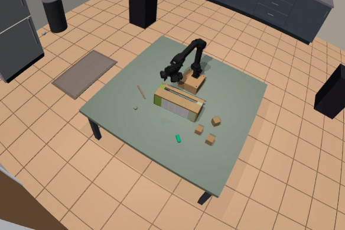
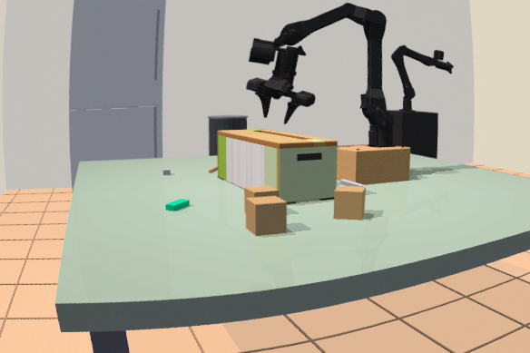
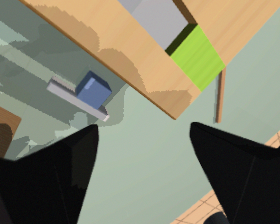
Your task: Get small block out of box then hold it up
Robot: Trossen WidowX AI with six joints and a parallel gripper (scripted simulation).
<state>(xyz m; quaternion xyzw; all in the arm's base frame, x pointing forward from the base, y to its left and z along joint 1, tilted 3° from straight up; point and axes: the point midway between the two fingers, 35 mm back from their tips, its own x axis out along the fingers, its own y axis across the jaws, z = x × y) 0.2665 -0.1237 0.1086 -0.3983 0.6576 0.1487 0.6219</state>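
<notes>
My gripper tip is 3 cm past the blue block, 1 cm to the left of it and 14 cm above it. The rest, counted from my gripper tip: grey cube 29 cm ahead, 12 cm to the right, 15 cm below; then wooden stick 12 cm ahead, 19 cm to the right, 15 cm below; then box 3 cm ahead, 15 cm to the left, 9 cm below.
</notes>
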